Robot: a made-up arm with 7 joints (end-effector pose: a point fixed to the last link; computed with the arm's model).
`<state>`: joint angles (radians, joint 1 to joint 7).
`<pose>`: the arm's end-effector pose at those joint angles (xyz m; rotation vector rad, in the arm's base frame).
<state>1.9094 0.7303 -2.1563 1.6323 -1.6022 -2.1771 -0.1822</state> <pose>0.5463 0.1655 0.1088 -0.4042 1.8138 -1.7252</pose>
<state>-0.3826 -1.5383 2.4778 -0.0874 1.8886 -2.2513 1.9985</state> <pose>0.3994 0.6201 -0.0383 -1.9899 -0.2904 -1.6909</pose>
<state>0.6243 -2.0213 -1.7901 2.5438 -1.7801 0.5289 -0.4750</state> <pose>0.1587 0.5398 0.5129 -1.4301 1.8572 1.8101</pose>
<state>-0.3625 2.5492 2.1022 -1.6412 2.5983 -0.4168 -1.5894</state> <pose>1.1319 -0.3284 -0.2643 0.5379 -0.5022 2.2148</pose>
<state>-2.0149 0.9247 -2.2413 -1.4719 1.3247 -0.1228 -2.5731</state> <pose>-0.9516 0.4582 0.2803 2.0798 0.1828 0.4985</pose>
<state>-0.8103 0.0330 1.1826 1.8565 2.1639 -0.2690 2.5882</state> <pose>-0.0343 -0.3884 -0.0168 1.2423 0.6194 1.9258</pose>
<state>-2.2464 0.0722 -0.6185 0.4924 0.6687 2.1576 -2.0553</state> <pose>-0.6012 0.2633 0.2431 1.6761 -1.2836 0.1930</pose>
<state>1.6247 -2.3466 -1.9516 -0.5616 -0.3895 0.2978 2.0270</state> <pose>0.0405 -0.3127 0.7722 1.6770 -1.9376 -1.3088</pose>
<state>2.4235 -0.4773 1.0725 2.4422 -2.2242 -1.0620 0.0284</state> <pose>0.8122 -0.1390 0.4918 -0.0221 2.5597 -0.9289</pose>
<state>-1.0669 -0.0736 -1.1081 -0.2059 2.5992 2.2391 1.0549</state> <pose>0.1846 0.5103 0.2318 -2.0889 -1.8273 -1.1392</pose>
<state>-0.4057 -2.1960 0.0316 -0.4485 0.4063 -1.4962 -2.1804</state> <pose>0.9603 -0.1341 0.1194 0.0966 -1.5571 1.6186</pose>
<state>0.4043 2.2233 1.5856 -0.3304 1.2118 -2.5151 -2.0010</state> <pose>0.8877 0.0836 0.3632 0.3828 -1.3375 -2.0997</pose>
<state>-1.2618 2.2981 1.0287 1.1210 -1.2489 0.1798 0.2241</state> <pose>-0.3048 0.1107 -0.2170 0.8079 -1.4717 0.8592</pose>
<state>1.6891 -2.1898 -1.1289 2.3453 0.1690 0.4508 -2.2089</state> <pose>0.3474 -0.4112 0.2231 0.2027 -0.2748 1.6545</pose>
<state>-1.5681 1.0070 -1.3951 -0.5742 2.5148 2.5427 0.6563</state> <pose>0.0050 0.4646 0.2383 0.8540 0.8555 1.9472</pose>
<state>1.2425 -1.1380 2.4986 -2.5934 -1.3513 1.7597 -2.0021</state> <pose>-0.0570 -0.0313 0.5967 -0.2425 -1.0202 -1.6374</pose>
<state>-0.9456 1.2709 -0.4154 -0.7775 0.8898 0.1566 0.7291</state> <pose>-0.0090 0.7160 0.6020 -0.8696 0.6511 0.5977</pose>
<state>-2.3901 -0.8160 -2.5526 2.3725 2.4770 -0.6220 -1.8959</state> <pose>0.3697 -0.3678 0.8205 -0.6249 0.1750 2.2257</pose>
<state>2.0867 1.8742 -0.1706 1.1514 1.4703 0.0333 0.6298</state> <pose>0.4653 -0.2459 0.5746 0.1351 1.8913 0.1511</pose>
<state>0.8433 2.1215 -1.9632 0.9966 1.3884 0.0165 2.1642</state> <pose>0.1293 0.0073 -0.3890 1.4864 -1.9046 1.6708</pose>
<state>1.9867 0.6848 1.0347 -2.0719 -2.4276 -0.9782 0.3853</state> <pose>0.2089 -1.0006 -0.5760 -0.0833 -1.3109 1.4058</pose>
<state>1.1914 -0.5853 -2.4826 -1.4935 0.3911 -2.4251 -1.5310</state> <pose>0.0233 -1.0512 0.3758 -2.5779 -1.7067 -0.0715</pose>
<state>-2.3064 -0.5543 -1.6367 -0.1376 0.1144 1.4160 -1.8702</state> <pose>-0.3118 0.1845 0.2672 0.5390 -2.6396 0.0778</pose>
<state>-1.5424 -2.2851 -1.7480 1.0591 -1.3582 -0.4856 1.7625</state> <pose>-0.1825 -0.1170 0.9890 2.7274 0.8424 -0.7076</pose>
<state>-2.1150 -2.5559 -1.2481 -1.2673 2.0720 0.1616 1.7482</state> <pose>-0.6960 0.5822 -0.2065 0.2746 -1.2942 0.4159</pose>
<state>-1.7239 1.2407 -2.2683 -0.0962 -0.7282 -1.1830 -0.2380</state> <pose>0.1895 0.6560 -0.4370 -0.6223 -2.0626 -0.9866</pose>
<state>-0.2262 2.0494 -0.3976 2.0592 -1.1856 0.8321 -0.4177</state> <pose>0.2333 -0.3540 -0.0735 0.0940 -2.2095 1.3208</pose>
